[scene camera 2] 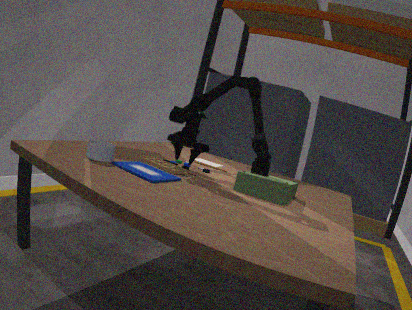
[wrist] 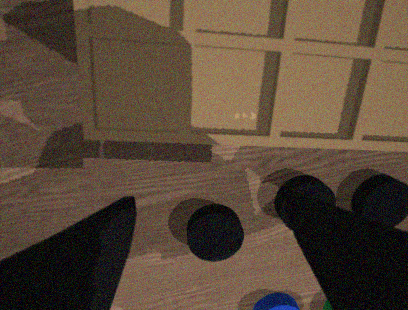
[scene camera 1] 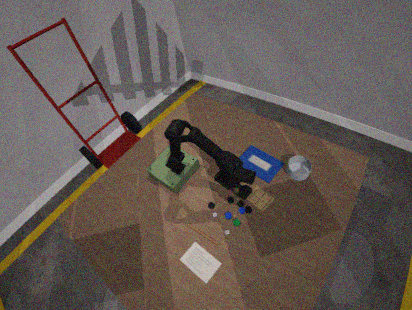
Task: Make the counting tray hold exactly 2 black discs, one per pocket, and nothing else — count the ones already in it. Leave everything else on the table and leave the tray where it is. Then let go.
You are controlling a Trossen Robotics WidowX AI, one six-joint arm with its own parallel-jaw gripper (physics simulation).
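The wooden counting tray (scene camera 1: 263,199) (scene camera 2: 159,164) (wrist: 315,143) lies on the table. Its pockets that show in the wrist view look empty, some in shadow; other pockets are out of that view. Several black discs lie beside it: one (scene camera 1: 230,199) (wrist: 215,232), a second (scene camera 1: 240,203) (wrist: 306,192), a third (scene camera 1: 248,209) (wrist: 384,200), and another (scene camera 1: 211,205) farther off. My gripper (scene camera 2: 183,164) (wrist: 212,203) is open and empty, low over the table beside the tray. The first disc lies between and slightly below the fingertips in the wrist view; the right finger partly covers the second.
Blue discs (scene camera 1: 228,215) (wrist: 276,302), a green disc (scene camera 1: 236,222) and white discs (scene camera 1: 215,214) lie near the black ones. Also there: a thin stick (scene camera 1: 202,233), paper sheet (scene camera 1: 200,262), blue panel (scene camera 1: 272,173) (scene camera 2: 160,178), round bowl (scene camera 1: 299,168) (scene camera 2: 101,151) and green arm base (scene camera 1: 160,170) (scene camera 2: 265,189).
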